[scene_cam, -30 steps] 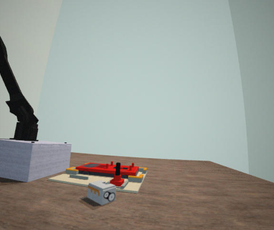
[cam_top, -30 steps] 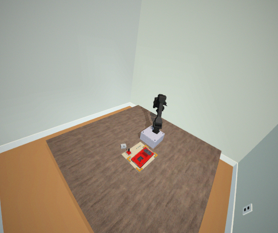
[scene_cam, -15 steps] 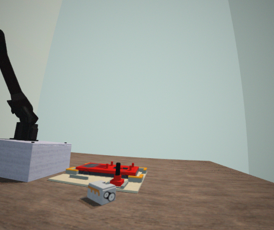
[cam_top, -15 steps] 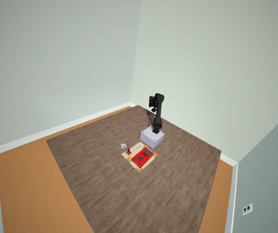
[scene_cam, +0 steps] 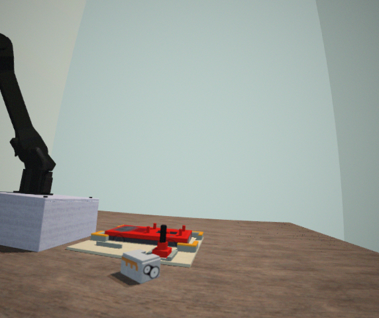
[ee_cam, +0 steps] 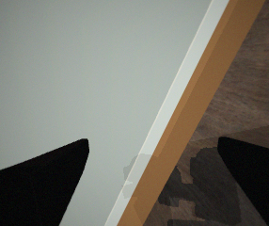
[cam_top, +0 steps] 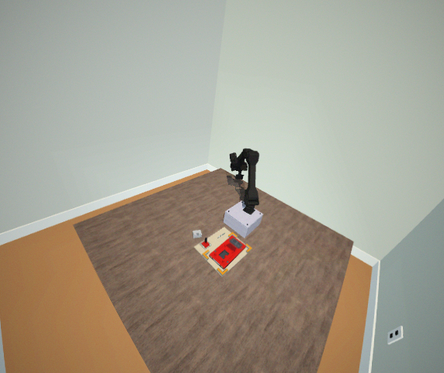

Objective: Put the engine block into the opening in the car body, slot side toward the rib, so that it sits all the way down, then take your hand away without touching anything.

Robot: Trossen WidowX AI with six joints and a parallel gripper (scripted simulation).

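Right now the engine block is 730 mm ahead of my gripper tip, 140 mm to the left of it and 130 mm below it. The rest, counted from my gripper tip: black post (750 mm ahead, 220 mm to the left, 110 mm below).
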